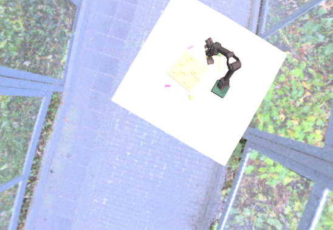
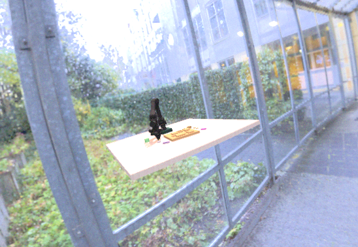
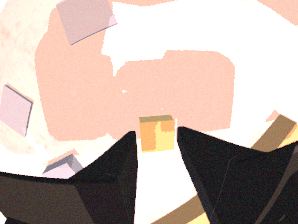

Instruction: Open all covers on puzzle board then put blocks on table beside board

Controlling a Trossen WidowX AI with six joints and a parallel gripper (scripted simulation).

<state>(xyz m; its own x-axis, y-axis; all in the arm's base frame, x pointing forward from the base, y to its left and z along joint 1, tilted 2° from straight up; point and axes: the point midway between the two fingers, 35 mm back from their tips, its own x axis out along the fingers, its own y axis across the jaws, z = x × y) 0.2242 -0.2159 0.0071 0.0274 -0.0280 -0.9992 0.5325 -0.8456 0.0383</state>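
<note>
My gripper tip is 130 mm short of the puzzle board, 210 mm to the right of it and 10 mm below it. From my gripper tip the other things lie so: lilac block 190 mm ahead, 30 mm to the right; green block 100 mm behind, 80 mm to the right, 10 mm above; pink block 240 mm ahead, 410 mm to the left.
</note>
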